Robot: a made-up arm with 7 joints.
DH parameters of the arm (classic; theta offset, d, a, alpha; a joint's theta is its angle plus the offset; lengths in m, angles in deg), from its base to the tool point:
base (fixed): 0 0 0 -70
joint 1: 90 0 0 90
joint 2: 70 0 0 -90
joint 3: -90 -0.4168 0.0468 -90
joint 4: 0 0 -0.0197 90
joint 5: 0 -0.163 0 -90
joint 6: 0 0 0 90
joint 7: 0 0 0 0
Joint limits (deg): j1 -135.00..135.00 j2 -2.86..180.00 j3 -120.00..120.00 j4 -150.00..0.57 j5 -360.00..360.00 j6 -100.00..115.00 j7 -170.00..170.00
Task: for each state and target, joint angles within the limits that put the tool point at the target. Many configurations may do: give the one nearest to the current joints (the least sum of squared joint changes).
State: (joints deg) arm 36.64 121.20 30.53 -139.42 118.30 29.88 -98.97
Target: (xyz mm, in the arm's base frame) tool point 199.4 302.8 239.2
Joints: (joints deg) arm 19.12 115.44 44.14 -109.22 118.30 29.88 -98.97
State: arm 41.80 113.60 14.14 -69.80 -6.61 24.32 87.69
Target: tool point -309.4 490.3 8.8
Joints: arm 80.19 72.90 8.15 -27.81 -6.61 24.32 87.69
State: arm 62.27 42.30 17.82 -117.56 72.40 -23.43 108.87
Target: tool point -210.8 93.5 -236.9
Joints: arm 67.27 18.41 5.57 -146.09 72.40 -23.43 108.87
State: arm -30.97 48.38 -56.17 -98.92 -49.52 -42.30 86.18
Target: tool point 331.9 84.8 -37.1
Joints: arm -58.80 52.86 -44.62 -140.96 -49.52 -42.30 86.18
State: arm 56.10 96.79 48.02 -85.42 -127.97 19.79 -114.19
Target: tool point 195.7 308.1 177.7
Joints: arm 43.68 111.24 60.09 -119.34 -127.97 19.79 -114.19
